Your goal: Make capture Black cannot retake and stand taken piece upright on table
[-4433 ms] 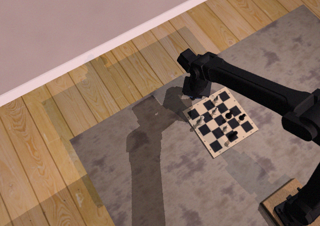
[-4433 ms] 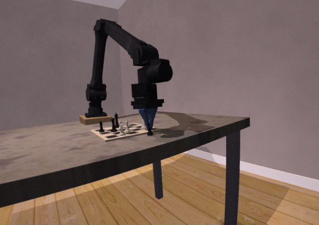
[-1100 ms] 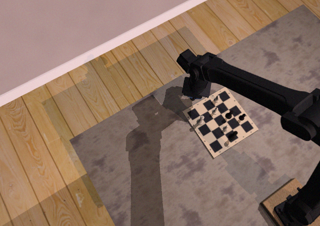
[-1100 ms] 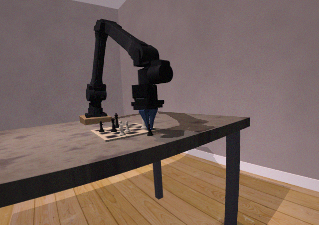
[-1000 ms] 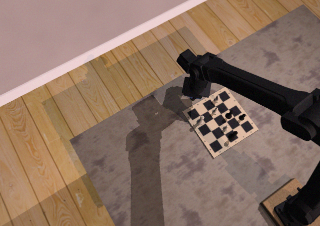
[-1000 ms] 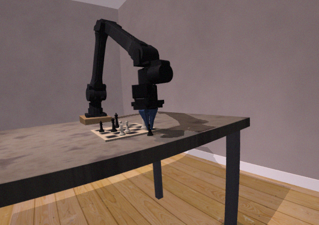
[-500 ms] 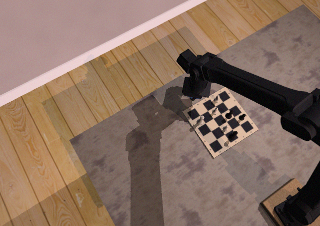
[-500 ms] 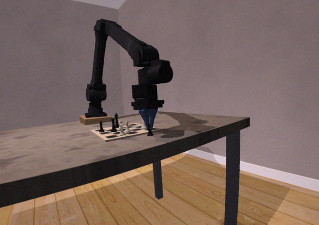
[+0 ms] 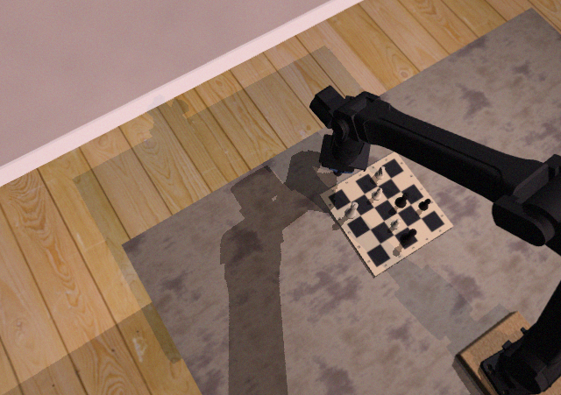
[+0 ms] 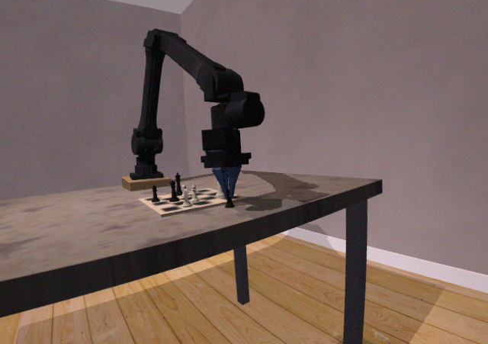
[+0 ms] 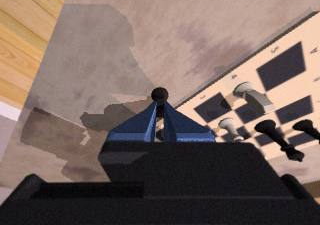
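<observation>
Right now my hand is 100 mm past the tall white piece, 20 mm to the right of it and 10 mm below it. The rest, counted from my hand: black piece (130 mm behind, 90 mm to the right, 10 mm above); then chessboard (130 mm behind, 50 mm to the right, 20 mm below).
</observation>
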